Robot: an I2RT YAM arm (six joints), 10 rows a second.
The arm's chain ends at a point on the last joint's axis. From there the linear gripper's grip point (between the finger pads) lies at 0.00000 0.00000 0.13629 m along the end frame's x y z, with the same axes.
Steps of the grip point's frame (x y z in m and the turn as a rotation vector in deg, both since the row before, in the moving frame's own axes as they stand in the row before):
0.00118 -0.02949 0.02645 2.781 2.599 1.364
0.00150 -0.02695 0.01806 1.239 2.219 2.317
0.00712 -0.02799 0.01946 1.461 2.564 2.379
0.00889 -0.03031 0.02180 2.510 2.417 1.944
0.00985 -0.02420 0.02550 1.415 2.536 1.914
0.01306 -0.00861 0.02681 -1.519 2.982 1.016
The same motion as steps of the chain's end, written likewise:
-0.00508 -0.02295 0.02675 2.781 2.599 1.364
-0.00383 -0.02411 0.01819 1.239 2.219 2.317
0.00095 -0.02464 0.01964 1.461 2.564 2.379
0.00304 -0.02444 0.02205 2.510 2.417 1.944
0.00377 -0.02094 0.02568 1.415 2.536 1.914
0.00600 -0.01228 0.02704 -1.519 2.982 1.016

